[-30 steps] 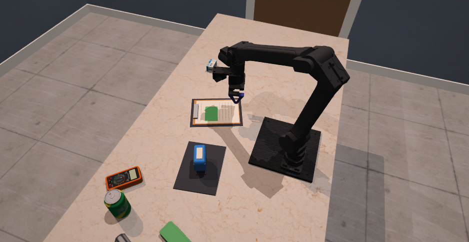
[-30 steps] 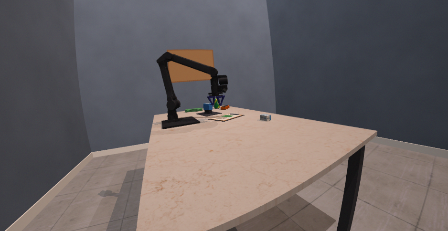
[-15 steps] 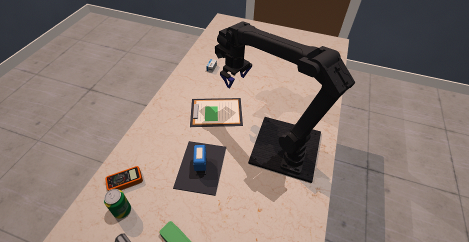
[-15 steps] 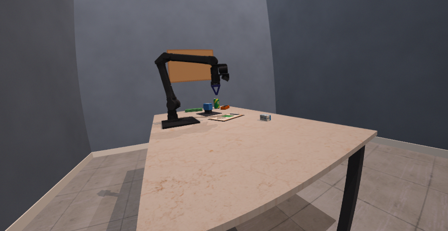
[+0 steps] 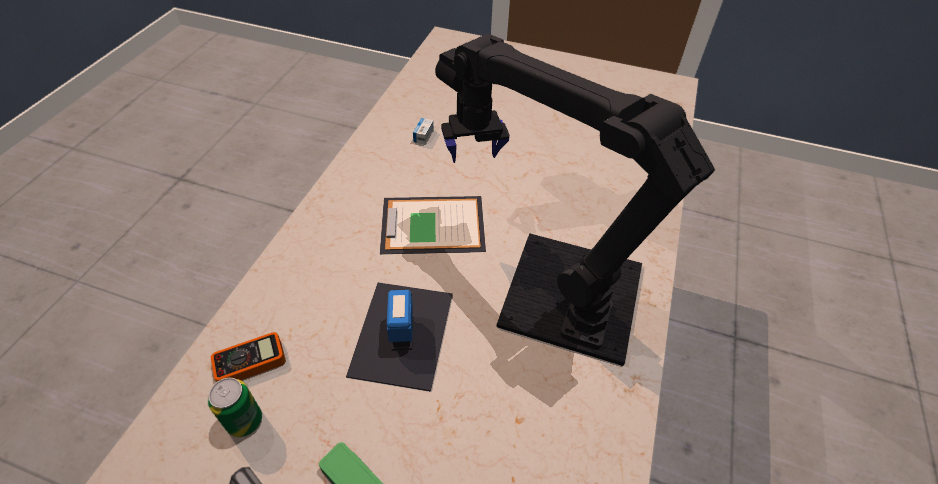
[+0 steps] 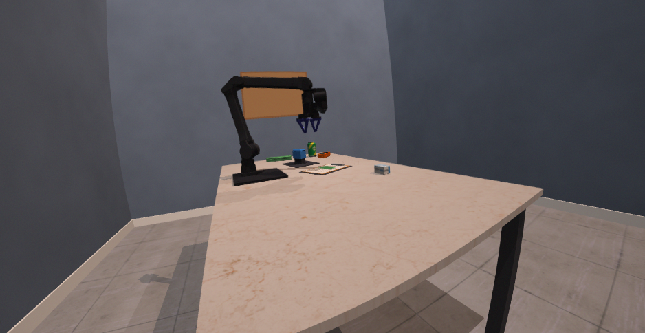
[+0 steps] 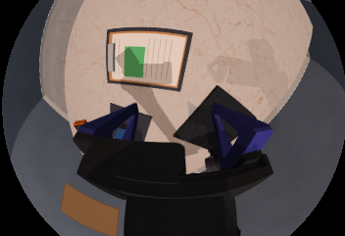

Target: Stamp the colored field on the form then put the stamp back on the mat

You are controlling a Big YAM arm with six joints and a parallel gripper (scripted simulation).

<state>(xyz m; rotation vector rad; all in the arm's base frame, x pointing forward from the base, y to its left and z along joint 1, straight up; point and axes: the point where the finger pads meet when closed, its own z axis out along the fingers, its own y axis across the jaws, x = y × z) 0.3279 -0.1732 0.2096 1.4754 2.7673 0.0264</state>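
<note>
My gripper is now 34 cm to the right of the stamp, 17 cm above it and 2 cm short of it. The rest, counted from my hand: form: 22 cm below, 10 cm ahead, 4 cm to the left; dark mat: 34 cm to the left, 22 cm below, 2 cm ahead; green flat object: 65 cm to the left, 21 cm below, 7 cm behind.
</note>
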